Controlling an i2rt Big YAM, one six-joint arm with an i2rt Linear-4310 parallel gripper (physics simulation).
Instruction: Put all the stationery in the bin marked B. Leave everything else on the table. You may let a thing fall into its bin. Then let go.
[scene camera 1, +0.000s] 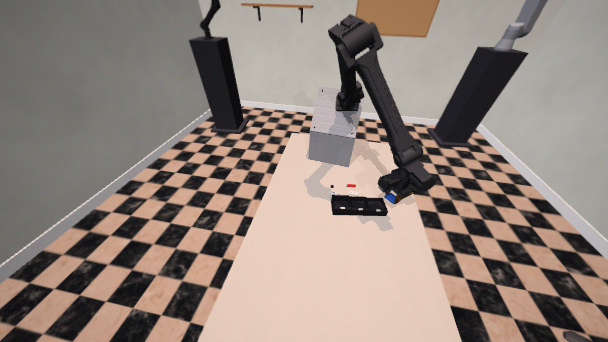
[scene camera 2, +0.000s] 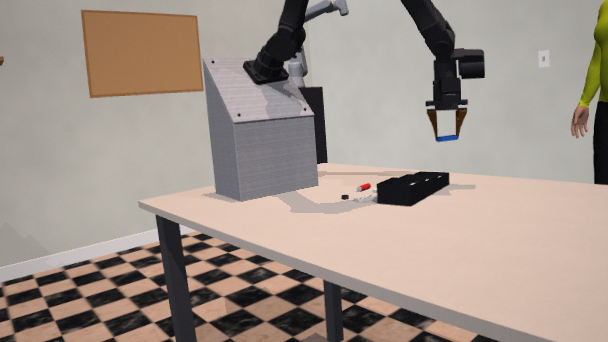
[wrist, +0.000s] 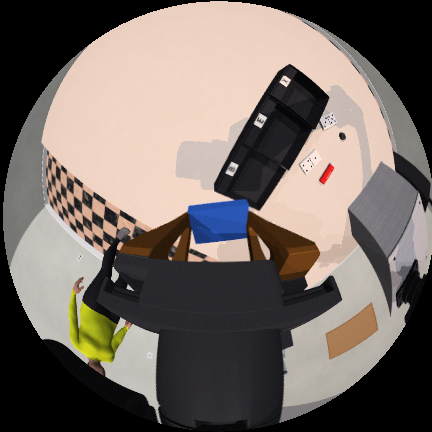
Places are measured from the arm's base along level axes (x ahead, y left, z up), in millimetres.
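Pixels of known places: gripper, fingertip midpoint: (scene camera 1: 391, 199) (scene camera 2: 446, 138) (wrist: 218, 216); arm's base, link origin: (scene camera 1: 347, 103) (scene camera 2: 265, 72).
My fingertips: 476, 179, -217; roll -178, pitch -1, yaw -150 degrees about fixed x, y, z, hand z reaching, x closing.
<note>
For each thing: its top centre in the pictures, then the offset to it from my fingertips, as dx, dy, dz. "spot": a spot on its surface instead.
- blue block, top centre: (wrist: 219, 227) (scene camera 2: 446, 135) (scene camera 1: 392, 197) -3, +5, +8
- bin marked B, surface spot: (wrist: 235, 196) spot: -42, +13, -104
- small red cylinder, top centre: (wrist: 328, 174) (scene camera 2: 363, 184) (scene camera 1: 351, 184) -182, -131, -110
- small black round piece, top centre: (wrist: 343, 136) (scene camera 2: 344, 195) (scene camera 1: 332, 185) -168, -231, -116
My gripper (scene camera 1: 394, 196) (scene camera 2: 447, 137) (wrist: 218, 216) is shut on a blue block (scene camera 1: 390, 198) (scene camera 2: 447, 138) (wrist: 218, 222), held by its two ends high above the table. A black tray has three compartments; the bin marked B (wrist: 235, 196) is its end compartment nearest my gripper in the wrist view. The block's far edge lies close to that bin's outline there. The visible part of bin B's inside shows no object. A small red cylinder (scene camera 1: 351, 185) (scene camera 2: 364, 187) (wrist: 326, 174), with a pale end in scene camera 2, lies on the table beside the tray.
Two white dominoes (wrist: 310, 162) (wrist: 328, 120) and a small black round piece (scene camera 1: 332, 186) (scene camera 2: 345, 197) (wrist: 342, 136) lie on the table along the tray's robot side. The other two bins are marked E and apparently X. The grey metal robot stand (scene camera 1: 330, 147) (scene camera 2: 275, 155) (wrist: 382, 200) is behind them.
</note>
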